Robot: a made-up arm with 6 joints. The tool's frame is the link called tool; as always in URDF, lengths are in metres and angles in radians. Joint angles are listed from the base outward. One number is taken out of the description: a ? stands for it. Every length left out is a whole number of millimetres.
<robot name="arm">
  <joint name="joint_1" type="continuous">
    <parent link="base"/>
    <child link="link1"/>
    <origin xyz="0 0 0.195"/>
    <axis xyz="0 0 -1"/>
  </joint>
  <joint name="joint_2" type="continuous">
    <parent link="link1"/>
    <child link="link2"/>
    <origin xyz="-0.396 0.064 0"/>
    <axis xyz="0 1 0"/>
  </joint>
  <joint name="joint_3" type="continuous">
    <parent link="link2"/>
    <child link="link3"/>
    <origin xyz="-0.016 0 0.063"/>
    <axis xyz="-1 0 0"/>
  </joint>
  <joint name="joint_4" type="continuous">
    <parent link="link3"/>
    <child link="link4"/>
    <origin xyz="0 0.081 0.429"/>
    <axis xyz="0 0 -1"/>
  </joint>
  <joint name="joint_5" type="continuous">
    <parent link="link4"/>
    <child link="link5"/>
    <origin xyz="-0.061 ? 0"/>
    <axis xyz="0 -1 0"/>
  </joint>
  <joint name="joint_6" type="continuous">
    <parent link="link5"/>
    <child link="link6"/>
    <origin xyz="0.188 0 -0.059"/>
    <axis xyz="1 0 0"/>
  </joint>
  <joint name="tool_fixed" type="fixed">
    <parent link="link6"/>
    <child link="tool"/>
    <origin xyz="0 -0.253 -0.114"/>
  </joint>
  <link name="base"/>
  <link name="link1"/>
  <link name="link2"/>
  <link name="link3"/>
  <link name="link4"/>
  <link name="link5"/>
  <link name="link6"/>
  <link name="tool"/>
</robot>
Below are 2 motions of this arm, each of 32 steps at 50 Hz.
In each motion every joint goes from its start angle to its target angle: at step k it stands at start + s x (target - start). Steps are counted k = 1, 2, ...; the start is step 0. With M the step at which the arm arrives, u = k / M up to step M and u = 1 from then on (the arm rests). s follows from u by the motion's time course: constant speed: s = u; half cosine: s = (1 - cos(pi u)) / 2; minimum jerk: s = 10 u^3 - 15 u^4 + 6 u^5.
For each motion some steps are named. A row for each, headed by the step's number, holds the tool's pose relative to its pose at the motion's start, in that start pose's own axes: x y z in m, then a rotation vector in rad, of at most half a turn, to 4 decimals.
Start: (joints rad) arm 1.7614 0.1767 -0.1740 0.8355 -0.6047 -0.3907
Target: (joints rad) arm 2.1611 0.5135 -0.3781 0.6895 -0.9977 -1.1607
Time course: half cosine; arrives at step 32
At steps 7, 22, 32:
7: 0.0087 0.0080 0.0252 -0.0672 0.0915 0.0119
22: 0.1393 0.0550 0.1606 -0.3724 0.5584 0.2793
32: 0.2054 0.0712 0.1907 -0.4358 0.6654 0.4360

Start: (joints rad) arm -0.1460 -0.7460 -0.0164 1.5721 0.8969 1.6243
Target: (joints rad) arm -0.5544 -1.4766 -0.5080 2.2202 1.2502 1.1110
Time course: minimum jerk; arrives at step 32
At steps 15, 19, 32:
15: 0.2117 -0.2413 0.2693 -0.1899 -0.2654 -0.2597
19: 0.2267 -0.4154 0.3809 -0.3149 -0.3165 -0.4479
32: 0.1485 -0.6640 0.4781 -0.5009 -0.2673 -0.7339

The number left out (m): 0.45
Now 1 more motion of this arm.
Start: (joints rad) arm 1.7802 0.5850 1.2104 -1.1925 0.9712 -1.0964
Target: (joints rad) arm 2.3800 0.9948 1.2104 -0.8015 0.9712 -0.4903
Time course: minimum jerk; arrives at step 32
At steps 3, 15, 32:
3: 0.0026 -0.0022 -0.0034 0.0060 0.0040 -0.0027
15: 0.1201 -0.1200 -0.2229 0.3746 0.2235 -0.1961
32: 0.1763 -0.2251 -0.5080 0.8428 0.4282 -0.5199

